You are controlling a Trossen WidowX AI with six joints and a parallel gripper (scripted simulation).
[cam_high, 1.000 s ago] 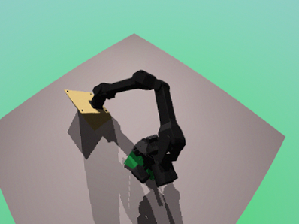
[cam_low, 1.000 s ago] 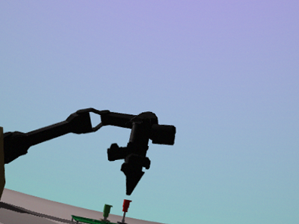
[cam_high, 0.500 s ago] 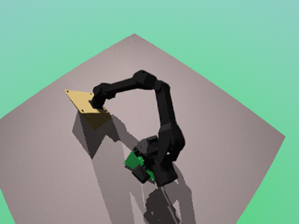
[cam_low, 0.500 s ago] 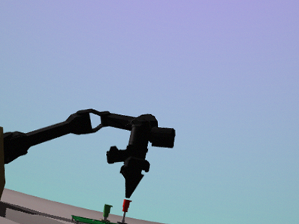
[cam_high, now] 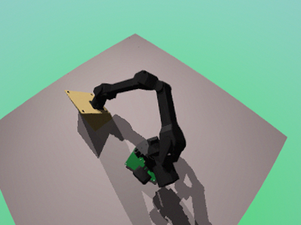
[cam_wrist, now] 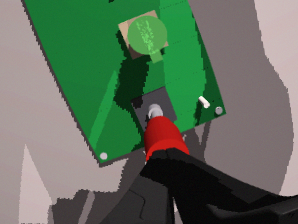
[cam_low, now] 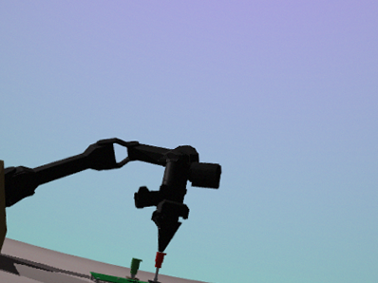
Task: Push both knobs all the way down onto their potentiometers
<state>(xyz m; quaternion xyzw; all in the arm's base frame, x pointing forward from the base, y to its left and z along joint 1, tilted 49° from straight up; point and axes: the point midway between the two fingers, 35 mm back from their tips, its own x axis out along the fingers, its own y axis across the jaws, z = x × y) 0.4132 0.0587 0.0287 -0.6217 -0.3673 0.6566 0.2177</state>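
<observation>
Now: gripper tip 20 mm above the red knob. Round my gripper tip: green knob 50 mm behind, 40 mm below, 10 mm to the right.
</observation>
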